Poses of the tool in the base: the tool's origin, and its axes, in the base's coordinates. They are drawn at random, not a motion.
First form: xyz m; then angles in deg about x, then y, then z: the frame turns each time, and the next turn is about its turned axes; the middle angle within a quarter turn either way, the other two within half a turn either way.
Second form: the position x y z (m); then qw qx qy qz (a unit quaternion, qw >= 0). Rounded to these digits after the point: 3 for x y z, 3 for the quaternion.
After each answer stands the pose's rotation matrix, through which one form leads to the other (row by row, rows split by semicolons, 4 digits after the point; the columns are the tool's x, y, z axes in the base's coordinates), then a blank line. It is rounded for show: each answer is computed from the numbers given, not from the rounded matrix.
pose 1, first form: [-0.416 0.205 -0.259 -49.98 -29.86 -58.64]
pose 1, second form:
[-0.416 0.205 -0.259 0.817 -0.242 -0.403 -0.334]
0.4513 0.7406 -0.4979; -0.3507 0.6602 0.6642; 0.8206 -0.1251 0.5577

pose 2, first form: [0.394 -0.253 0.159 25.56 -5.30 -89.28]
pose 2, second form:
[0.394 -0.253 0.159 0.686 0.189 0.123 -0.692]
0.0125 0.9956 -0.0924; -0.9026 -0.0285 -0.4296; -0.4304 0.0887 0.8983

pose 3, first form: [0.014 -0.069 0.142 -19.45 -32.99 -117.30]
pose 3, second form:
[0.014 -0.069 0.142 0.533 0.155 -0.284 -0.782]
-0.3847 0.7453 -0.5445; -0.9211 -0.2714 0.2793; 0.0604 0.6090 0.7909

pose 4, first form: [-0.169 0.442 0.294 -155.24 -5.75 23.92]
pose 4, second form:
[-0.169 0.442 0.294 0.199 -0.957 0.192 0.092]
0.9095 -0.4034 -0.1002; -0.3298 -0.8471 0.4167; -0.2530 -0.3460 -0.9035

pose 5, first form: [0.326 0.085 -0.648 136.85 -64.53 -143.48]
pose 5, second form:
[0.326 0.085 -0.648 0.374 -0.433 -0.685 0.451]
-0.3456 0.2559 -0.9028; 0.9304 0.2189 -0.2941; 0.1223 -0.9416 -0.3137

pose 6, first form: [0.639 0.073 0.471 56.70 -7.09 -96.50]
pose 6, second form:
[0.639 0.073 0.471 0.563 0.356 0.317 -0.675]
-0.1123 0.9860 -0.1234; -0.5338 -0.1647 -0.8294; -0.8381 -0.0273 0.5448

